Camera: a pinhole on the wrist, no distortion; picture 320 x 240 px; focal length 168.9 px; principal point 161.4 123.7 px. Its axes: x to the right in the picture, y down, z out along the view. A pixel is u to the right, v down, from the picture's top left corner.
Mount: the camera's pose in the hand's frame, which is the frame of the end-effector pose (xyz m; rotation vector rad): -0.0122 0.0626 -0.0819 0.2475 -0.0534 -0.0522
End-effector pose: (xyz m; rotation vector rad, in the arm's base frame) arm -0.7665 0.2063 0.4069 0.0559 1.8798 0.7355
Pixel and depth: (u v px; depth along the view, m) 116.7 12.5 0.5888
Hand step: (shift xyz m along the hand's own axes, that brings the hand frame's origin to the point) -0.2199 -0.4469 0.3855
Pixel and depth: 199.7 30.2 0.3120
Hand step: 0.0321 -0.1847 0.1809
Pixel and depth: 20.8 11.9 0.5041
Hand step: -0.4756 -0.3587 0.3045
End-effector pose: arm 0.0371 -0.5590 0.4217 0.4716 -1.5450 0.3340
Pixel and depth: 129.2 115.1 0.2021
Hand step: -0.0631 0.0057 0.1094
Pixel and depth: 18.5 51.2 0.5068
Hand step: -0.4796 -0.2464 0.3353
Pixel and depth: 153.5 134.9 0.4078
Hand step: -0.0542 -0.0094 0.3187
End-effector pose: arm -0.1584 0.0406 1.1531 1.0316 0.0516 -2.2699
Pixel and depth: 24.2 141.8 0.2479
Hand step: -0.2265 0.0397 0.1553
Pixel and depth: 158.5 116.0 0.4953
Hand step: -0.0510 -0.0793 0.3917
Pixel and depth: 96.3 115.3 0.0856
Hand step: -0.0504 0.0396 -0.0016
